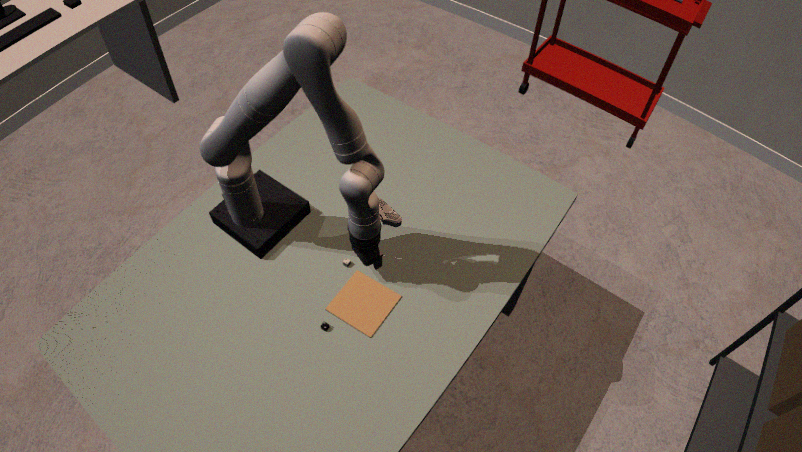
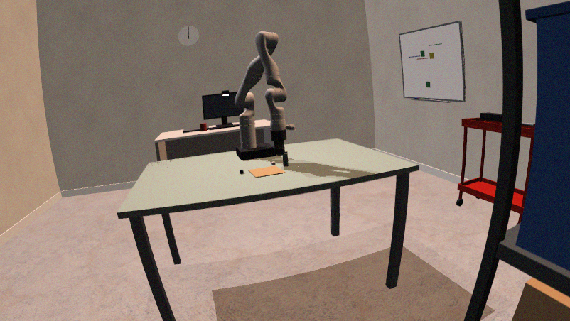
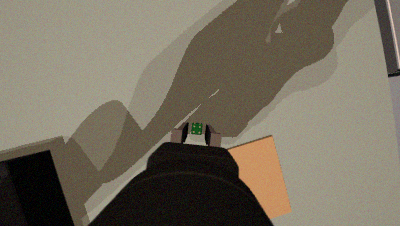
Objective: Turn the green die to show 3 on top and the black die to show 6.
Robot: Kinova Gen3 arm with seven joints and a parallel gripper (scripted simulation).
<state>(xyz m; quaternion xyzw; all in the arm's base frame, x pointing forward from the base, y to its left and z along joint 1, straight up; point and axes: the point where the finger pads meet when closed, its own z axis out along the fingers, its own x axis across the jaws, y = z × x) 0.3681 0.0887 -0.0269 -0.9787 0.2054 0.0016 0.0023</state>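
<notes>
Right now the green die is 1 cm below my hand. Also, from my hand: white die (6 cm behind, 4 cm to the right, 1 cm below); black die (23 cm to the right, 1 cm below); orange mat (12 cm to the right, 4 cm ahead, 2 cm below).
</notes>
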